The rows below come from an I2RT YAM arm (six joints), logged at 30 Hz.
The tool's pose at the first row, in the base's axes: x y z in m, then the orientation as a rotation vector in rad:
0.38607 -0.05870 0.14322 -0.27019 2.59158 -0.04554
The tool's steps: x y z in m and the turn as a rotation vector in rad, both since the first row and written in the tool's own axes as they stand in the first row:
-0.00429 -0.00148 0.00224 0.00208 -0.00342 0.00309
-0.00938 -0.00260 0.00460 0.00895 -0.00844 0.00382
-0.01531 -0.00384 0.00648 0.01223 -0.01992 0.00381
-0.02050 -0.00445 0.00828 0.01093 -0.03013 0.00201
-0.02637 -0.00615 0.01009 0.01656 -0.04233 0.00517
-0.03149 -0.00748 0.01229 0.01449 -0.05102 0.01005
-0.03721 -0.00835 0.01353 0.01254 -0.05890 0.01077
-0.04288 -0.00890 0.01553 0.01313 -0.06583 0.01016
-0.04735 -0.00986 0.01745 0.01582 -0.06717 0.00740
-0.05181 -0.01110 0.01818 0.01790 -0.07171 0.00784
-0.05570 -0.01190 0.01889 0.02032 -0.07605 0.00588
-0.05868 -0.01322 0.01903 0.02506 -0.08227 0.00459
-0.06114 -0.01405 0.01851 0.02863 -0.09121 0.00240
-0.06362 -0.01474 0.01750 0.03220 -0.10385 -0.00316
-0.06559 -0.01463 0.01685 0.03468 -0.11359 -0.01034
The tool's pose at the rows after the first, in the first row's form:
0.39109 -0.05924 0.14358 -0.26528 2.58838 -0.04663
0.39677 -0.05927 0.14422 -0.26162 2.58285 -0.05450
0.40294 -0.05926 0.14570 -0.25996 2.57115 -0.05703
0.40833 -0.05877 0.14682 -0.26232 2.56092 -0.05449
0.41450 -0.05922 0.14837 -0.25571 2.54866 -0.05879
0.42017 -0.05945 0.14917 -0.24985 2.54081 -0.05313
0.42576 -0.05913 0.15106 -0.24931 2.53326 -0.04924
0.43165 -0.05849 0.15225 -0.24959 2.52625 -0.04920
0.43656 -0.05850 0.15293 -0.25209 2.52435 -0.05340
0.44091 -0.05880 0.15466 -0.25059 2.51970 -0.05522
0.44468 -0.05879 0.15608 -0.25204 2.51493 -0.05835
0.44750 -0.05948 0.15757 -0.25172 2.50814 -0.06389
0.44945 -0.05981 0.15933 -0.25285 2.49866 -0.06785
0.45115 -0.06001 0.16151 -0.25805 2.48509 -0.07241
0.45245 -0.05952 0.16305 -0.26578 2.47429 -0.07657

